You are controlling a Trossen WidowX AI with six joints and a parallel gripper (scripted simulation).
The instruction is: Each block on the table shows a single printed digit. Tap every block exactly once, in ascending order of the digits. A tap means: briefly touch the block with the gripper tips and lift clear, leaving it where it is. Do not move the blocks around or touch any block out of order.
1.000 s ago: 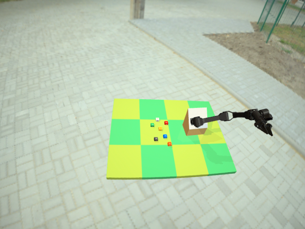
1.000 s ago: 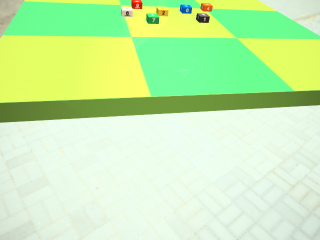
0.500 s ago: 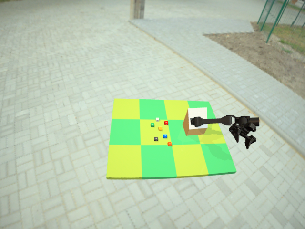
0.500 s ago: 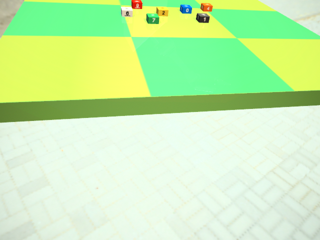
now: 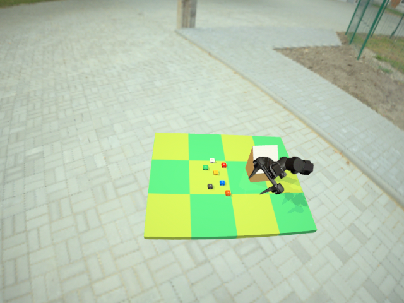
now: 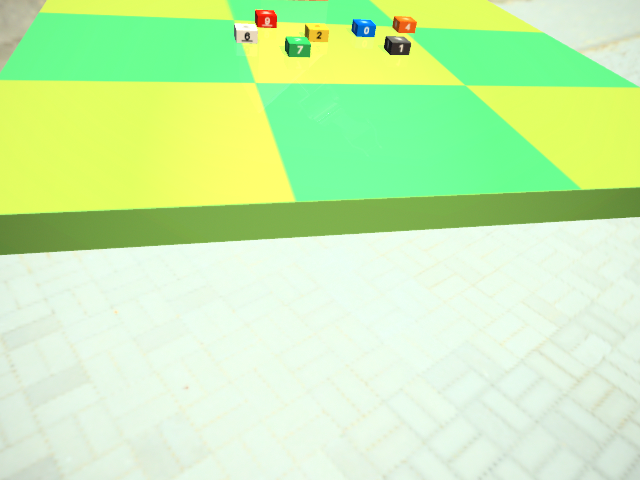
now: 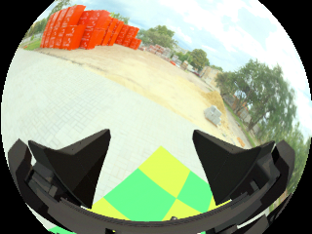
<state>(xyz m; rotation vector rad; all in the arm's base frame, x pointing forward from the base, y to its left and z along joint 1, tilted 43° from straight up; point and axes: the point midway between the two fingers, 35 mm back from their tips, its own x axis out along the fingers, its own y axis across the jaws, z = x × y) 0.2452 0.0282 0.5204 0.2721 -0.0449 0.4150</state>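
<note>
Now: the blue block 4 cm behind my gripper tip, 37 cm to the right of it and 48 cm below it. Also, from my gripper tip: yellow block (2 cm behind, 47 cm to the right, 48 cm below); then orange block (6 cm behind, 28 cm to the right, 48 cm below); then black block (5 cm ahead, 36 cm to the right, 48 cm below).
</note>
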